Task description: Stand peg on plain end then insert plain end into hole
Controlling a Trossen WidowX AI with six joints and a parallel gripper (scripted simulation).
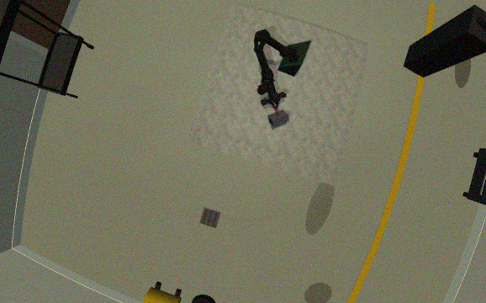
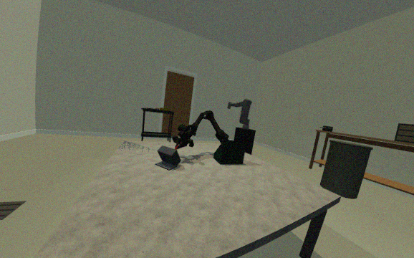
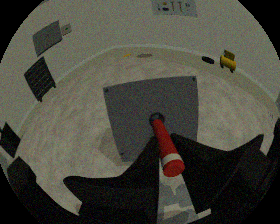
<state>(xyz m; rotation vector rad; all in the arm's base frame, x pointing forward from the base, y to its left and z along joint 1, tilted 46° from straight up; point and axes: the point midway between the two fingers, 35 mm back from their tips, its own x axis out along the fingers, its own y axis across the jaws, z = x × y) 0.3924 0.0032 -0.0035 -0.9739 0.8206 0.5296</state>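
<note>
Right now my gripper tip is 50 mm to the right of the sloped grey panel, 50 mm short of it and 40 mm above it. Round my gripper tip: red peg 10 mm to the right, 10 mm behind, 10 mm above.
</note>
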